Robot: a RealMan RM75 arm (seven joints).
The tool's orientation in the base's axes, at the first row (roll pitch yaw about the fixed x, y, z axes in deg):
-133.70, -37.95, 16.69
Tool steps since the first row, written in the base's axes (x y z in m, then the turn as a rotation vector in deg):
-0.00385, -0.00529, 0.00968, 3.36, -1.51, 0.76
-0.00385, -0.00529, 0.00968, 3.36, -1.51, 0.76
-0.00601, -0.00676, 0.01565, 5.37, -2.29, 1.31
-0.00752, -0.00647, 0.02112, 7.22, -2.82, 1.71
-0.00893, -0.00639, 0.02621, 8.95, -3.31, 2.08
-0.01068, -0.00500, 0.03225, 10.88, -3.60, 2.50
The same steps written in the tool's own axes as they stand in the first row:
0.00185, -0.00510, -0.01035, 2.66, 2.47, -0.97
0.00185, -0.00510, -0.01035, 2.66, 2.47, -0.97
0.00355, -0.00906, -0.01523, 4.34, 3.83, -1.51
0.00584, -0.01328, -0.01828, 5.87, 5.04, -1.79
0.00793, -0.01710, -0.02126, 7.29, 6.17, -2.05
0.01063, -0.02238, -0.02377, 8.94, 7.29, -2.13

